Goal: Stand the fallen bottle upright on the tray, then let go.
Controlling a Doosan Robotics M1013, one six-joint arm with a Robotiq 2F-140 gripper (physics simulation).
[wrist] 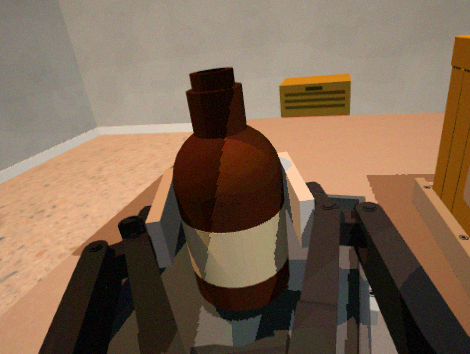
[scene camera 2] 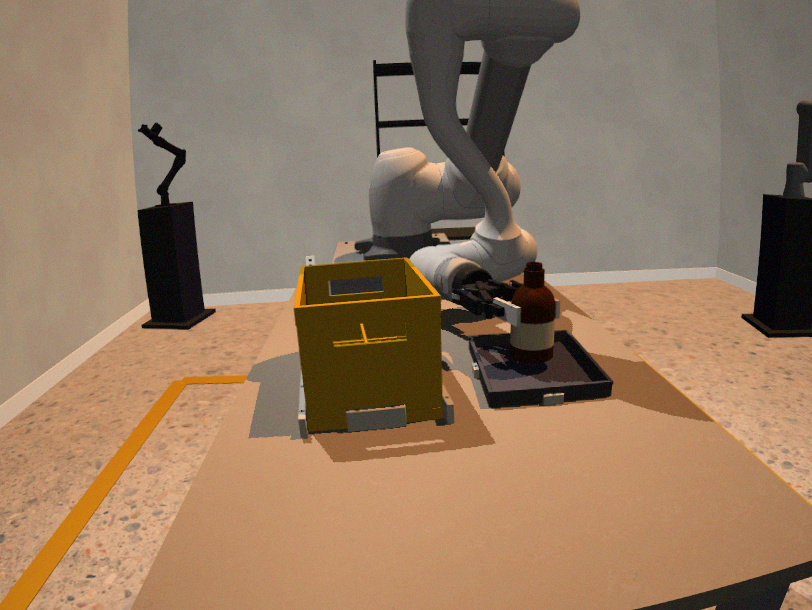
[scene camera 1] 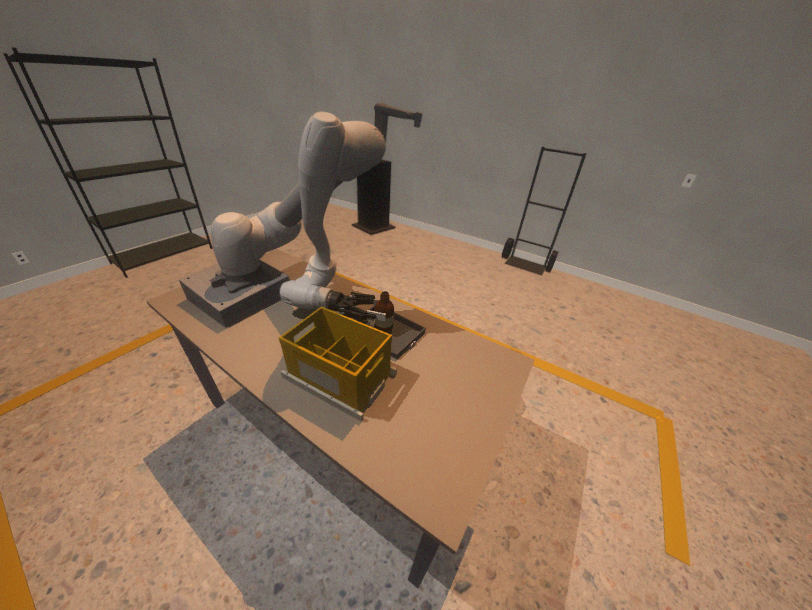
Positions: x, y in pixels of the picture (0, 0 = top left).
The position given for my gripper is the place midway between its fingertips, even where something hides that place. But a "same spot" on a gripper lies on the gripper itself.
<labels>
my gripper: wrist 228, 179; scene camera 2; scene camera 1
same spot on my gripper: (scene camera 2: 501, 308) = (scene camera 1: 374, 315)
</labels>
